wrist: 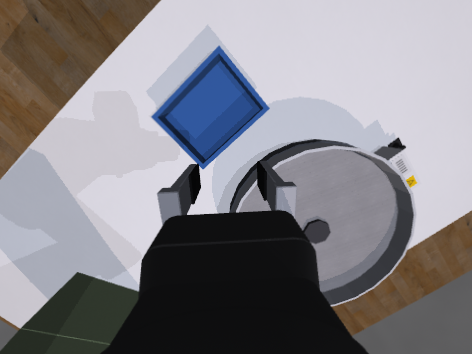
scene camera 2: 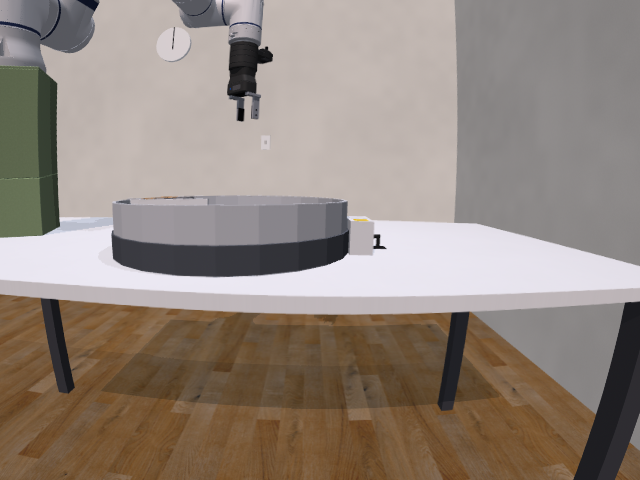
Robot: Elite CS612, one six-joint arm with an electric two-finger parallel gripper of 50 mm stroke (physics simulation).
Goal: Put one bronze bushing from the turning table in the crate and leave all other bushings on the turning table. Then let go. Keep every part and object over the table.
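Note:
The turning table is a round grey drum with a raised wall, a dark base and a dark hub. Thin bronze-coloured edges of bushings barely show above its left rim in the scene view; no bushing shows in the wrist view, where my gripper body covers part of the drum. The blue crate lies beside the drum in the wrist view, with a bare inside; it does not show in the scene view. My gripper is open and empty, high above the table.
A white box with a yellow label sits at the drum's side, with a small black part beside it. The green pedestal stands at the left. A light divider shows at the drum's left rim.

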